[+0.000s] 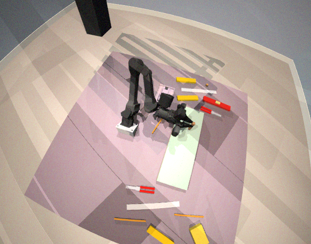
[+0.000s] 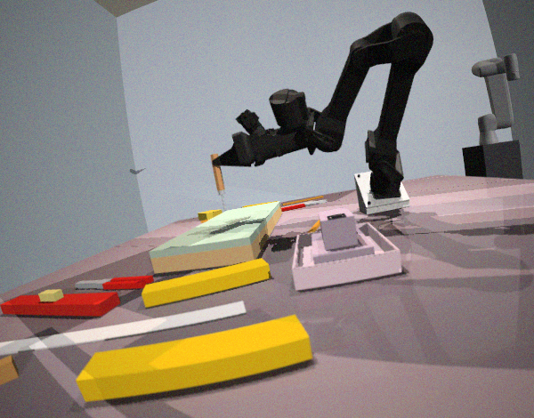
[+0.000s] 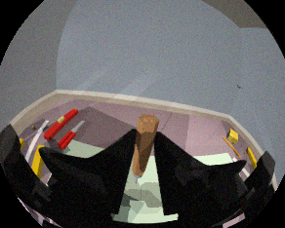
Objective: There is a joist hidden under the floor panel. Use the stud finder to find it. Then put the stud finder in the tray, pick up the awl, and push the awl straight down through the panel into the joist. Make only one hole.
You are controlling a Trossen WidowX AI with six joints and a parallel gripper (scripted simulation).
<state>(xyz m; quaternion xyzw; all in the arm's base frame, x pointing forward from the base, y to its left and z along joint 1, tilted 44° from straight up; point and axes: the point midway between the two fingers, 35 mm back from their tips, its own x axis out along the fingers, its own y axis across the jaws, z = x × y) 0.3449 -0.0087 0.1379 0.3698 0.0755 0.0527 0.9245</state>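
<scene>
Now: gripper tip 5 cm above the awl. From my gripper tip the other things lie so: red level (34 cm to the left, 18 cm ahead, 16 cm below); tray (23 cm to the left, 22 cm behind, 16 cm below); stud finder (25 cm to the left, 22 cm behind, 13 cm below).
</scene>
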